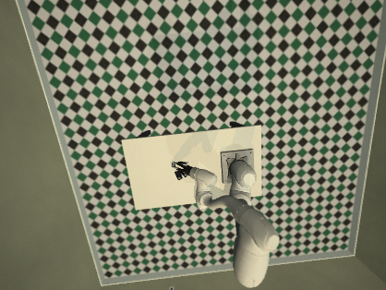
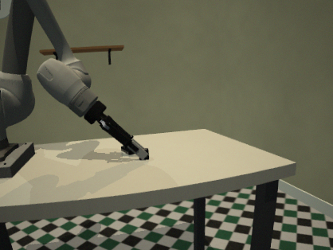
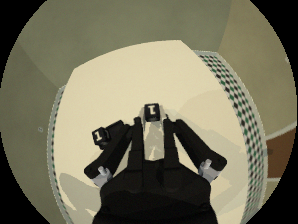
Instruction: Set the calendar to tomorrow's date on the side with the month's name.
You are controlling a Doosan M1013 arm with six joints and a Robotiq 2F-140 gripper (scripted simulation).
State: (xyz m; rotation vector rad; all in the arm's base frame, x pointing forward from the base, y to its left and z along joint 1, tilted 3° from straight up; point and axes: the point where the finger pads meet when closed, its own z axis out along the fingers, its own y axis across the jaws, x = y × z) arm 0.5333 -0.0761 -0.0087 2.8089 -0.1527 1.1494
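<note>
Now: hand 10 mm past the calendar tray, 100 mm to the right of it and 30 mm above it. The rest, counted from my hand: black calendar cube: 20 mm ahead, 20 mm below.
</note>
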